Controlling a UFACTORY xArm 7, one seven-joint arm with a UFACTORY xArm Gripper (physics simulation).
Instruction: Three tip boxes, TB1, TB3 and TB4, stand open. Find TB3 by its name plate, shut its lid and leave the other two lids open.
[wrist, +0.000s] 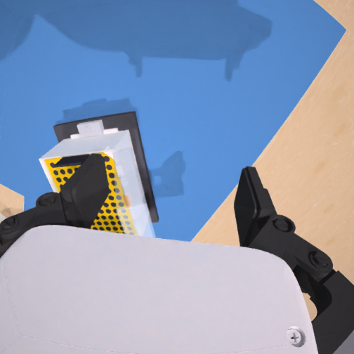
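Observation:
My gripper (170, 179) is here in the picture, and with it I see a blue mat (210, 91).

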